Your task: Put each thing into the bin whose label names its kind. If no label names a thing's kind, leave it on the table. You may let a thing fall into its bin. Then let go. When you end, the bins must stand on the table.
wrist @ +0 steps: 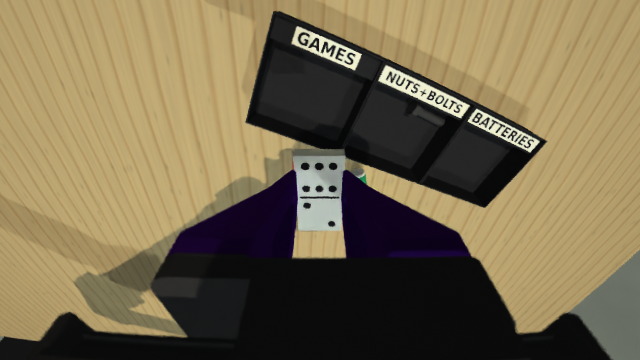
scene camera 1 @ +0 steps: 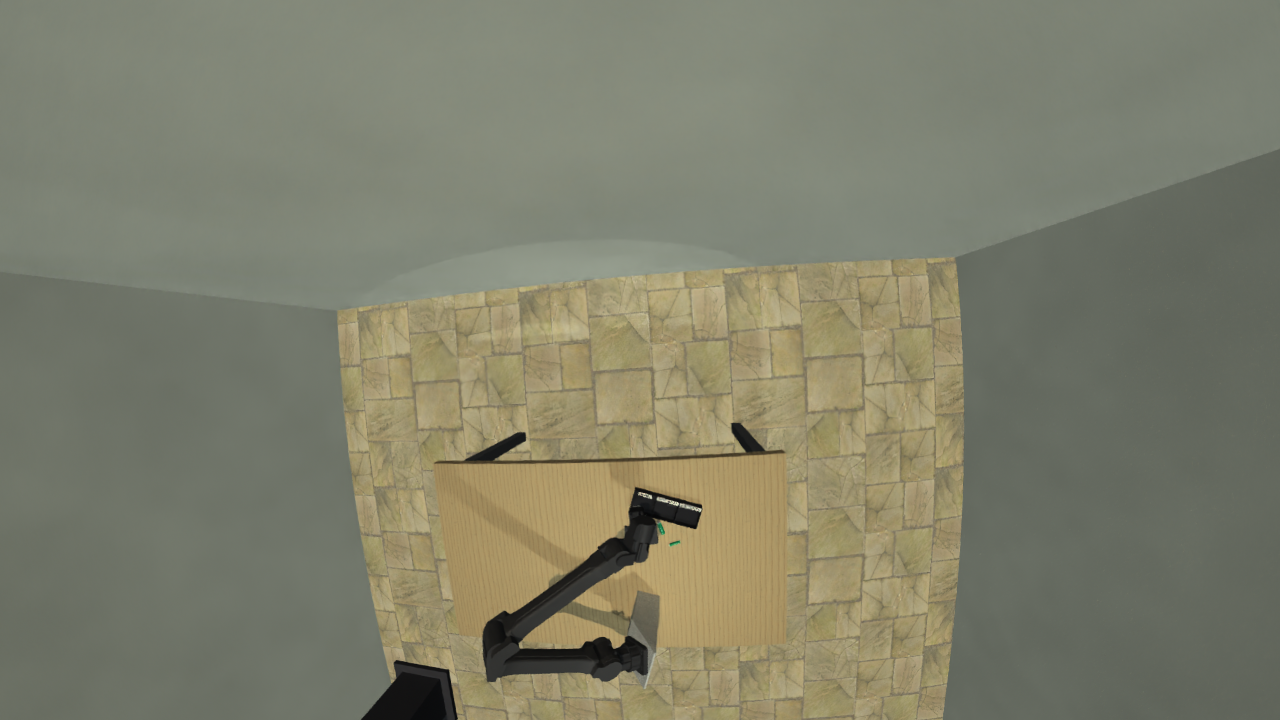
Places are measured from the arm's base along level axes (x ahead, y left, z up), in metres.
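Pixels of known places: gripper, fingertip midpoint: (wrist: 319, 180); arm's base at its link origin: (scene camera 1: 637, 654).
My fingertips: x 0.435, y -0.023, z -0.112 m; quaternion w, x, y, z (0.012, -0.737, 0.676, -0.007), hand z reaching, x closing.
Note:
For each thing: its middle in the pictures, then the offset to it from my fingertips. "*": a spot on its surface instead. Level surfaces: height alone.
- white domino at the middle of its body: (wrist: 319, 193) dz +0.001, dx -0.008, dy -0.001 m
- BATTERIES bin at a spot on its surface: (wrist: 470, 162) * dz -0.109, dx -0.037, dy -0.160 m
- dark grey cylindrical thing at the middle of its body: (wrist: 427, 115) dz -0.103, dx +0.009, dy -0.095 m
- green thing with a silvery end, body centre: (wrist: 361, 189) dz -0.109, dx -0.082, dy -0.052 m
- wooden table at its surface level: dz -0.116 m
- thin red sliver at a spot on its surface: (wrist: 293, 166) * dz -0.109, dx -0.059, dy +0.022 m
My gripper (wrist: 319, 180) is shut on a white domino (wrist: 320, 180) with black dots, held just in front of the bins. The fingers cannot be made out in the scene view. The GAMES bin (wrist: 310, 90) is at the left of a joined black row, the NUTS+BOLTS bin (wrist: 387, 135) in the middle, the BATTERIES bin (wrist: 470, 162) at the right. A dark grey cylindrical thing (wrist: 428, 116) lies in the NUTS+BOLTS bin. A green thing with a silvery end (wrist: 361, 176) shows behind the right finger. Two small green things (scene camera 1: 661, 529) (scene camera 1: 674, 542) lie near the bins.
The bin row stands on the wooden table (scene camera 1: 733, 573) (wrist: 150, 100). A thin red sliver (wrist: 293, 166) shows beside the domino's left edge, mostly hidden. A grey panel (scene camera 1: 645, 617) and a second folded black arm section (scene camera 1: 554, 661) are at the table's near edge.

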